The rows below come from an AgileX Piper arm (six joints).
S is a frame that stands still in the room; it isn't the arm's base.
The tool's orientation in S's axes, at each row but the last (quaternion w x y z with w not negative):
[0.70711 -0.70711 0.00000 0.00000]
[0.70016 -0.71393 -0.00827 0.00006]
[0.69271 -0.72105 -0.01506 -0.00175]
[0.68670 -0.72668 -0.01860 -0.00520]
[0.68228 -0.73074 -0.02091 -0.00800]
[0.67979 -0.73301 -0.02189 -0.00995]
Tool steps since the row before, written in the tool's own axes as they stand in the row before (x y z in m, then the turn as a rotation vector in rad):
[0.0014 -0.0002 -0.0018 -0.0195 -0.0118 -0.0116]
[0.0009 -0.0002 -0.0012 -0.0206 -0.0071 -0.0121]
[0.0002 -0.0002 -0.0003 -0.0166 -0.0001 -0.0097]
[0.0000 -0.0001 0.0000 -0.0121 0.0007 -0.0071]
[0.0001 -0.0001 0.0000 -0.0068 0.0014 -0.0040]
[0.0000 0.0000 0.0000 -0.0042 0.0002 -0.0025]
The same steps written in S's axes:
[0.0014 -0.0018 0.0002 -0.0195 -0.0116 0.0118]
[0.0009 -0.0012 0.0002 -0.0205 -0.0122 0.0071]
[0.0002 -0.0003 0.0002 -0.0164 -0.0100 0.0001]
[0.0000 0.0000 0.0001 -0.0119 -0.0074 -0.0007]
[0.0001 0.0000 0.0001 -0.0067 -0.0042 -0.0014]
[0.0000 0.0000 0.0000 -0.0041 -0.0026 -0.0002]

